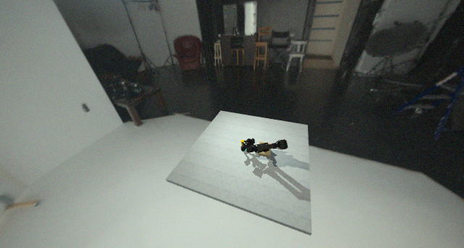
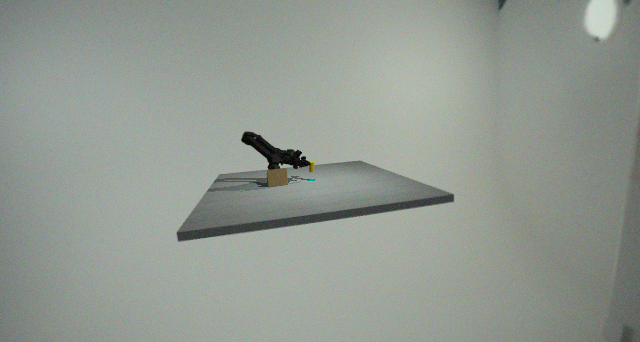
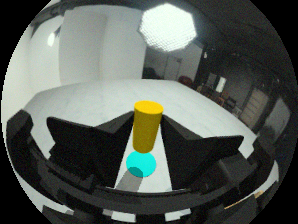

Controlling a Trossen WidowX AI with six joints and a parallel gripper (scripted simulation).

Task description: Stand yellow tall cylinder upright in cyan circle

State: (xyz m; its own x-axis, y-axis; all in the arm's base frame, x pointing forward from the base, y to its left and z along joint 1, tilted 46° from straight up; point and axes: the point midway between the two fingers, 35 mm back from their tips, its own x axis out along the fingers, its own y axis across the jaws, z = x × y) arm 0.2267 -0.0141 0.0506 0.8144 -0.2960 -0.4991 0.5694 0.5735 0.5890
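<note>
My gripper tip is now 110 mm above the cyan circle and 10 mm past it. The rest, counted from my gripper tip: yellow tall cylinder (20 mm below).
</note>
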